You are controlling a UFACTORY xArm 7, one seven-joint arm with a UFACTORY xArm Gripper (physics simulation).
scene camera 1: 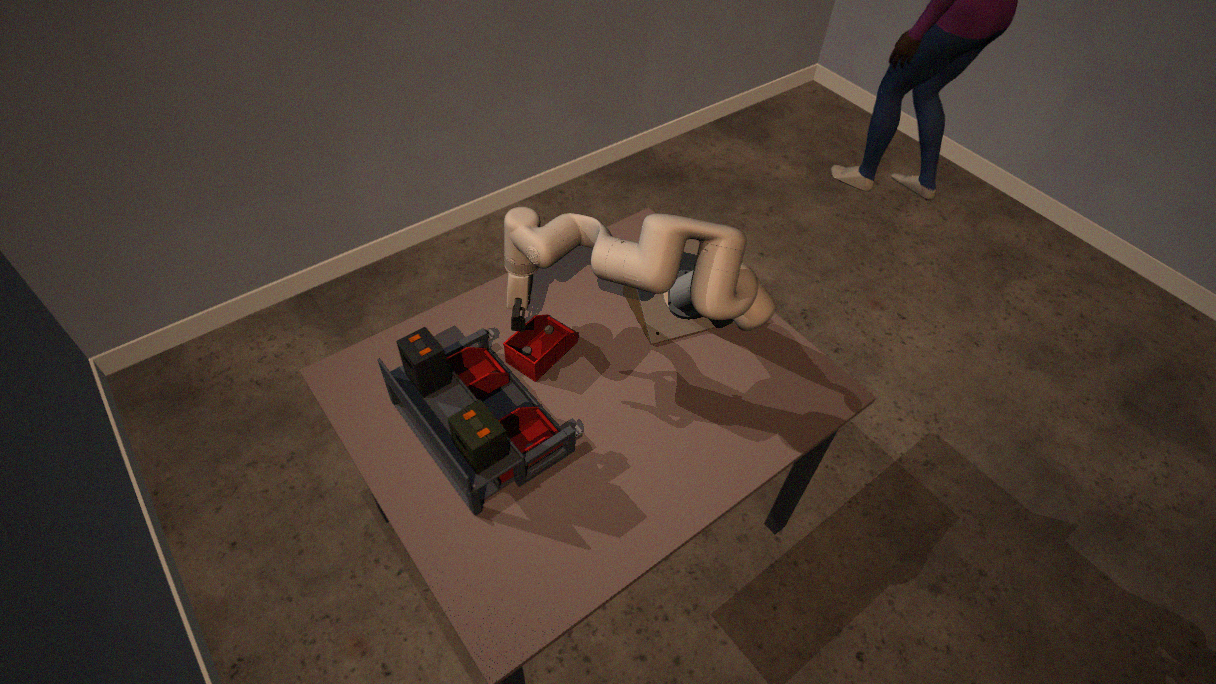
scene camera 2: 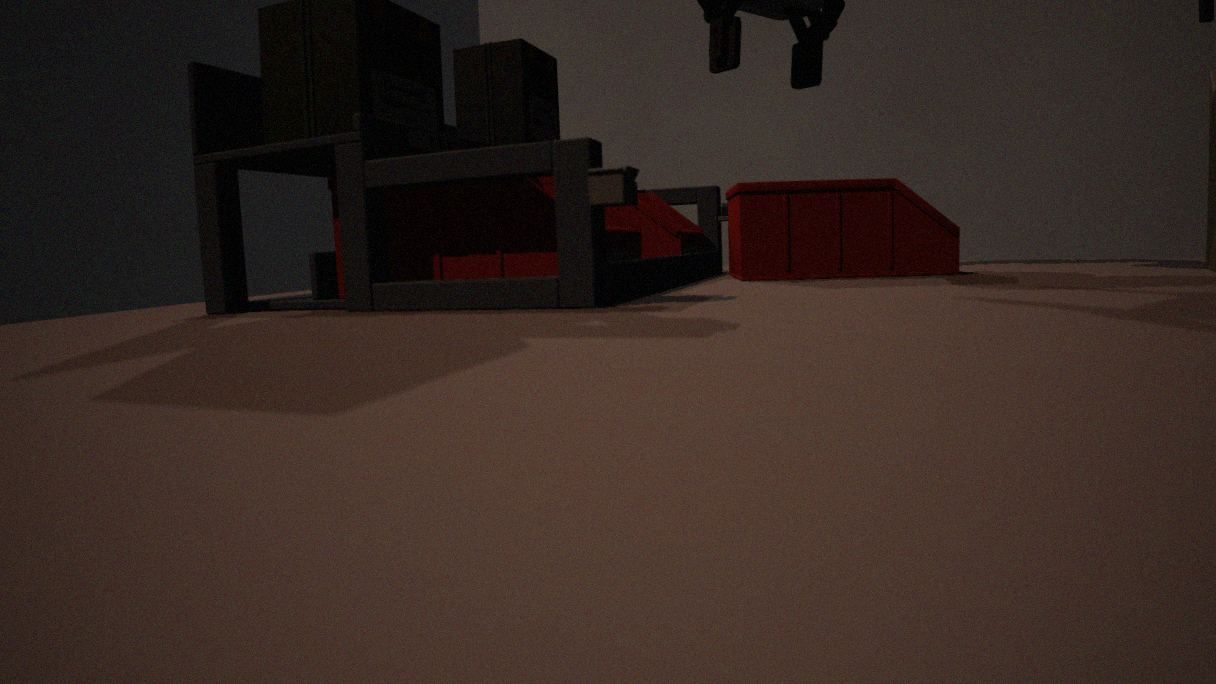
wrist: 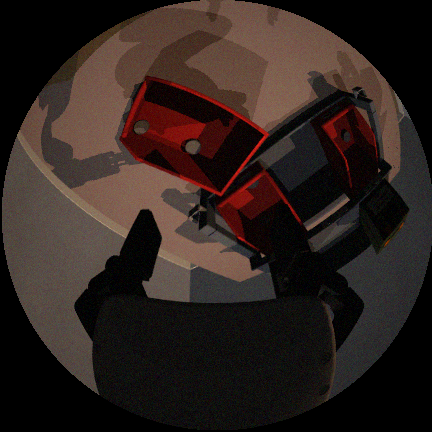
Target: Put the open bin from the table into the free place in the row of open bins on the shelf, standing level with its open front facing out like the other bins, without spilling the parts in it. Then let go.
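Places are measured from the arm's base along level axes (x ahead, y left, z up), in centimetres.
Where they show: gripper, fingertip midpoint: (scene camera 1: 520, 316) (scene camera 2: 766, 79) (wrist: 213, 221); arm's base at its link origin: (scene camera 1: 685, 294).
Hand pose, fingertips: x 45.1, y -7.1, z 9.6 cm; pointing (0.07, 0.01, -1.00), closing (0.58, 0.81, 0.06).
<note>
Each offset is from my fingertips to the top centre of the thing. Level surfaces: height alone.
A red open bin @[dx -5.4, dy -0.1, dz -9.2 cm] (scene camera 1: 537, 355) (scene camera 2: 837, 231) (wrist: 172, 117) stands upright on the table, beside the shelf's front, with two grey round parts inside. The low grey shelf (scene camera 1: 544, 456) (scene camera 2: 463, 161) (wrist: 227, 231) holds a red bin @[dx +15.6, dy +0.5, dz -8.6 cm] (scene camera 1: 482, 374) (wrist: 257, 205) at its far end and another red bin @[dx +13.2, dy +22.8, dz -8.6 cm] (scene camera 1: 531, 429) (wrist: 354, 142) at its near end. Between them is the free place. My gripper (scene camera 1: 519, 324) (scene camera 2: 767, 72) is open and empty, above the table close to the far side of the loose bin, not touching it. In the wrist view its two dark fingers stand wide apart.
Two dark cases with orange latches, one @[dx +24.9, dy +0.9, dz +5.7 cm] (scene camera 1: 423, 361) (scene camera 2: 510, 93) far and one @[dx +22.9, dy +23.9, dz +3.2 cm] (scene camera 1: 477, 438) (scene camera 2: 340, 72) (wrist: 384, 215) near, stand on the shelf's top board behind the bins. The brown table @[dz -16.7 cm] (scene camera 1: 680, 476) (scene camera 2: 637, 510) carries the shelf and the arm base. A person (scene camera 1: 926, 93) stands beyond the table.
</note>
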